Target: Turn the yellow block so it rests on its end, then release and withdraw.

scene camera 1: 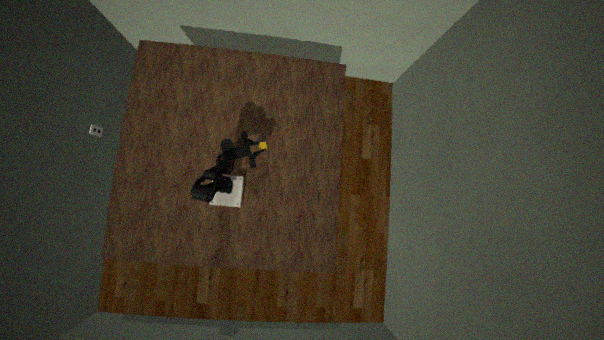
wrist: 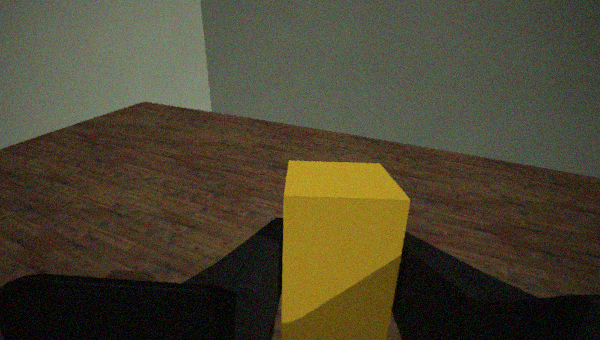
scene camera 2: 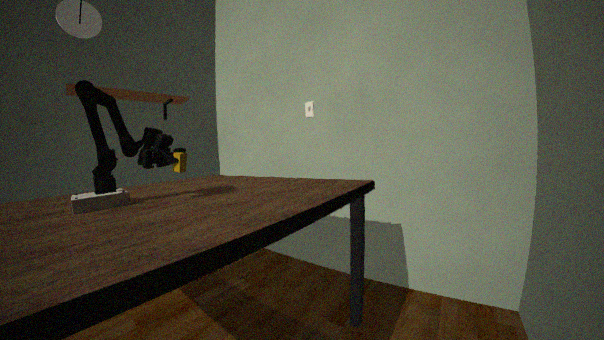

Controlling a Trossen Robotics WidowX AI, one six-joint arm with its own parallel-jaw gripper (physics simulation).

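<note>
The yellow block (scene camera 1: 263,145) (scene camera 2: 180,162) (wrist: 344,235) is held in the air above the wooden table (scene camera 1: 295,210) (scene camera 2: 280,200) (wrist: 125,165). In scene camera 2 its long side stands close to vertical, and its lower end is off the table top. My gripper (scene camera 1: 261,146) (scene camera 2: 177,161) (wrist: 331,232) is shut on the block, with one dark finger on each side of it in the wrist view. The gripper points outward, roughly level. The lower part of the block is cut off at the bottom of the wrist view.
The arm's white base plate (scene camera 1: 234,197) (scene camera 2: 100,201) sits on the table behind the gripper. A wooden shelf (scene camera 2: 135,95) is on the wall beyond the arm. The table's corner (wrist: 145,105) and far edge show in the wrist view. The arm's shadow (scene camera 1: 256,119) lies on the table.
</note>
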